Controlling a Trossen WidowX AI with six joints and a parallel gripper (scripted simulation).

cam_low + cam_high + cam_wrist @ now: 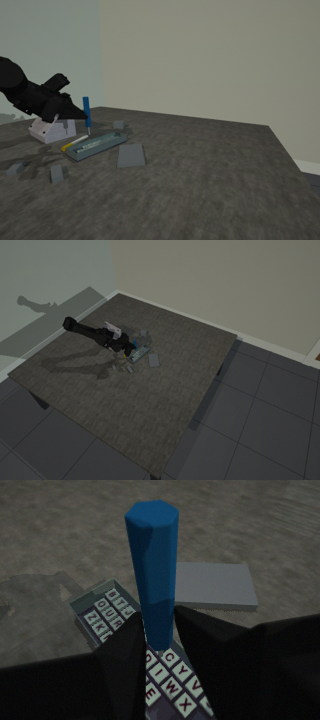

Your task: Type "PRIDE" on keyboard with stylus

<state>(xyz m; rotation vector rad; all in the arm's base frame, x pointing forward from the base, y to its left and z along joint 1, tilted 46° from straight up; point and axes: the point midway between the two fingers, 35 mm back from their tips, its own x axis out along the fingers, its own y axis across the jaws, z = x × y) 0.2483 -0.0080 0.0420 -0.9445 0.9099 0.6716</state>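
My gripper tip is now 9 cm past the yellow-and-white pen and 11 cm above it. Round my gripper tip: flat grey slab: 13 cm ahead, 4 cm to the left, 11 cm below; blue stylus: 2 cm below.
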